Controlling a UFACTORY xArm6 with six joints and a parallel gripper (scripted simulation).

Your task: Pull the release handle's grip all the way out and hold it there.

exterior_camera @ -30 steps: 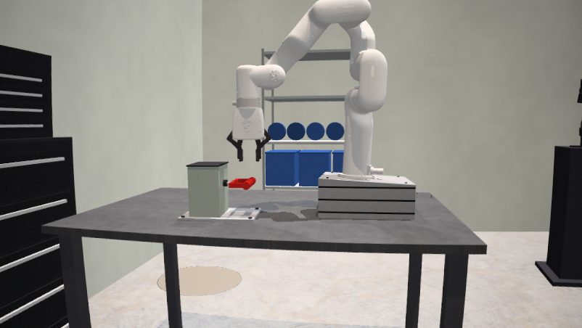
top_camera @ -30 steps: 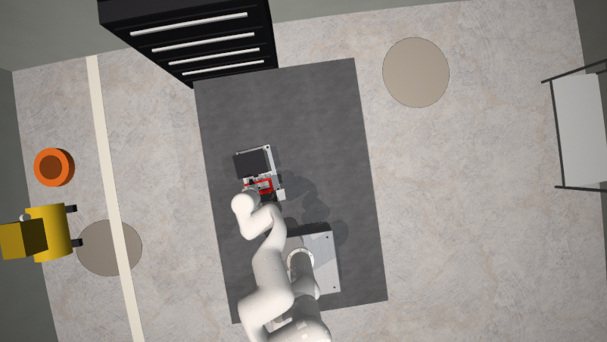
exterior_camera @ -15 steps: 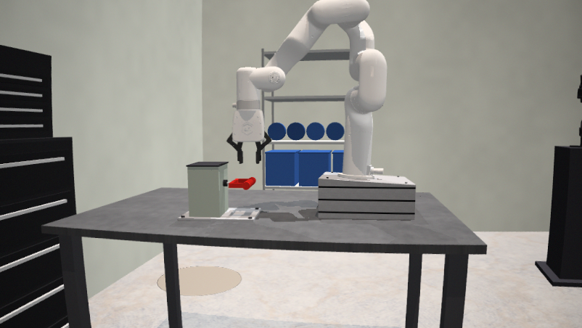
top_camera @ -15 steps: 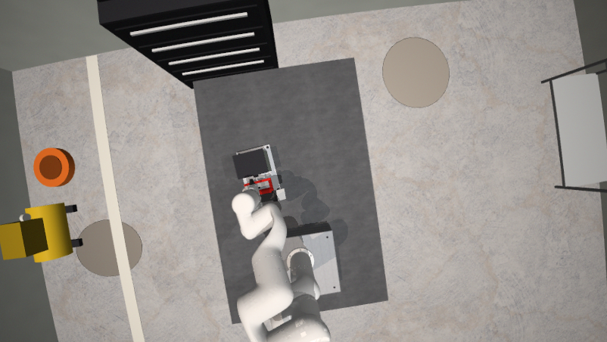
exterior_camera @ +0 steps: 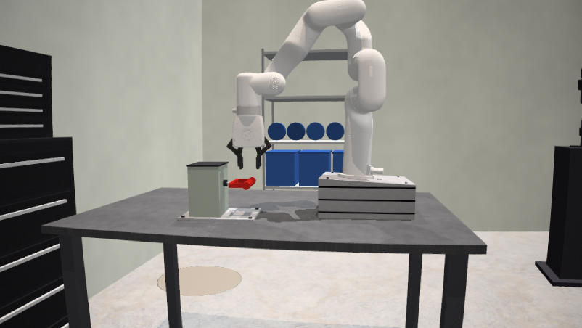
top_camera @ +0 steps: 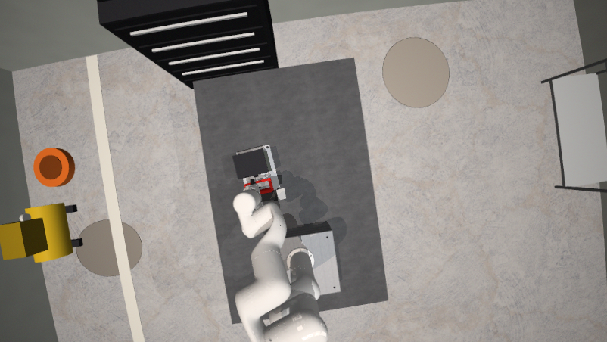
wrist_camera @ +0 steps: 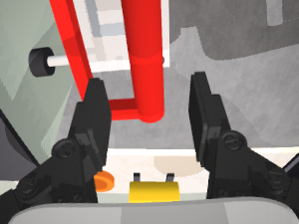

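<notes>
Now: the red release handle grip 6 cm below my hand, 5 cm ahead of it and 1 cm to the left of it.
</notes>
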